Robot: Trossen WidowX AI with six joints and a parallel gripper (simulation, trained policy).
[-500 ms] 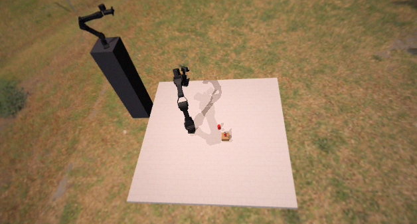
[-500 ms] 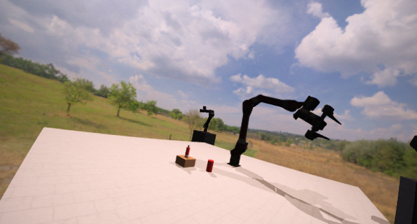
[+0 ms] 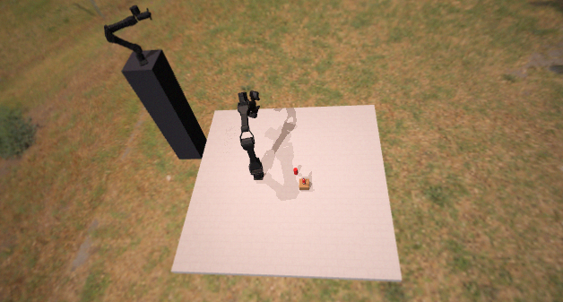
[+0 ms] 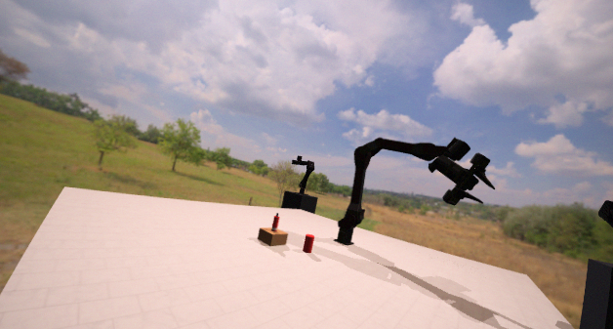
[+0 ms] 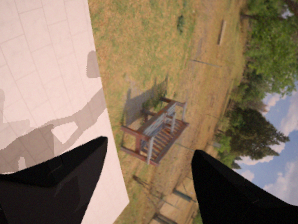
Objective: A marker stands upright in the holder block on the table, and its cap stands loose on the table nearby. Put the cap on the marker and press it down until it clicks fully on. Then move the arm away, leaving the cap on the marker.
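Now: the red cap 43 cm to the right of my gripper tip, 26 cm ahead of it and 24 cm below it. Round my gripper tip: holder block (53 cm to the right, 32 cm ahead, 25 cm below).
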